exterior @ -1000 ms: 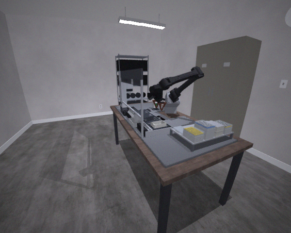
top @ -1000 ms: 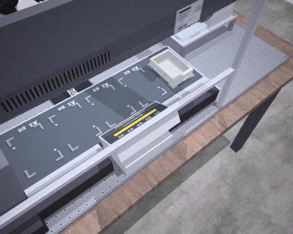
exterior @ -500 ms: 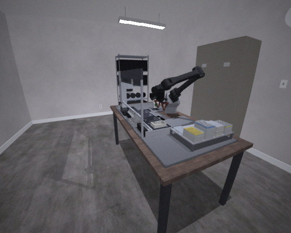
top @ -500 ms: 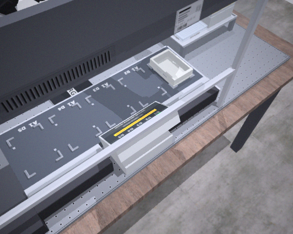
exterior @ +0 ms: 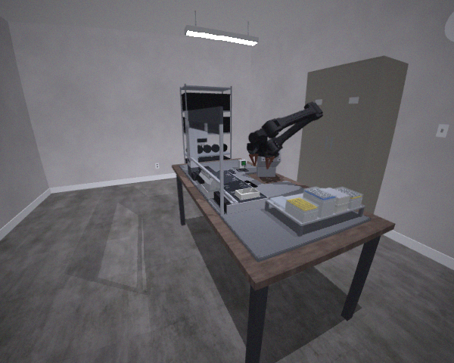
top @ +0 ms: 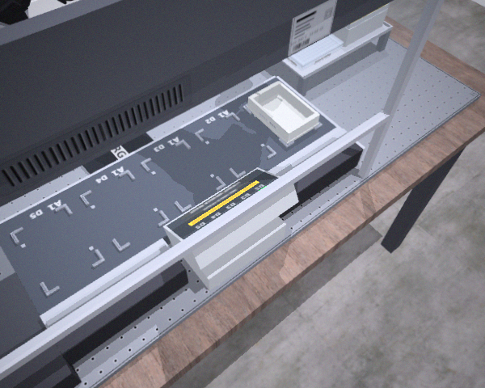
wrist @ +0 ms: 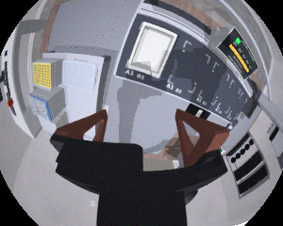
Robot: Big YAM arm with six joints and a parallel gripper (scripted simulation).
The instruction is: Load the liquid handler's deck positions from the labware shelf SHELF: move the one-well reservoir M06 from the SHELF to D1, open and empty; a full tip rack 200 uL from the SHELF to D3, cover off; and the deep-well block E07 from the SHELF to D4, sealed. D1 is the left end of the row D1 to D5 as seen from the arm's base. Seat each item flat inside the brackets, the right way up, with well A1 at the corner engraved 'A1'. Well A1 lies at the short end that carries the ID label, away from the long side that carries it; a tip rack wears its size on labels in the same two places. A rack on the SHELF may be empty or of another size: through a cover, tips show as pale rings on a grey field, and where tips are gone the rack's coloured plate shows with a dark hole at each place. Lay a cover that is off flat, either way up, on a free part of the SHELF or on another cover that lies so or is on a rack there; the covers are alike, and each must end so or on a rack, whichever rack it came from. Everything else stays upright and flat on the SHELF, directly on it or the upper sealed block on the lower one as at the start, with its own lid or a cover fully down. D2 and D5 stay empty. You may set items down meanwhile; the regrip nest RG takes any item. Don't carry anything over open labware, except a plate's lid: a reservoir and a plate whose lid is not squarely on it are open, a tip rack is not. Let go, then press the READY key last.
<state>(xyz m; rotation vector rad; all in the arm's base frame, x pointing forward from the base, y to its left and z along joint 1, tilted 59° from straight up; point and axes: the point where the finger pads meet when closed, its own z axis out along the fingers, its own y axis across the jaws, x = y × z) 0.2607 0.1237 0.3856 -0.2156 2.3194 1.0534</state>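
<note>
Right now my hand is 270 mm past the sealed deep-well block, 300 mm to the right of it and 110 mm above it. Round my hand: clear flat plate 50 mm behind, 190 mm to the left, 150 mm below; then upright post 270 mm ahead, 90 mm to the left, 10 mm above; then white one-well reservoir 90 mm ahead, 10 mm to the left, 170 mm below.
</note>
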